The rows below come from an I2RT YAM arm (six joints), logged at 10 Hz.
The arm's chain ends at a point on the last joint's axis. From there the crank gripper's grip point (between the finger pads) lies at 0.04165 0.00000 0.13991 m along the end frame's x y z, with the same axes.
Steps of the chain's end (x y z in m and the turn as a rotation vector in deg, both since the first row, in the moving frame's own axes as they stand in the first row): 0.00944 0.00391 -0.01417 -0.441 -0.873 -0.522; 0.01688 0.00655 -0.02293 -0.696 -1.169 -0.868; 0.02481 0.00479 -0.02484 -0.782 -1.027 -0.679; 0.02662 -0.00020 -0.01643 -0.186 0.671 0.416
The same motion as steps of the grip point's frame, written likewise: 0.00731 0.00462 -0.01355 -0.441 -0.873 -0.522; 0.01403 0.00765 -0.02212 -0.696 -1.169 -0.868; 0.02230 0.00623 -0.02413 -0.782 -1.027 -0.679; 0.02825 0.00056 -0.01693 -0.186 0.671 0.416
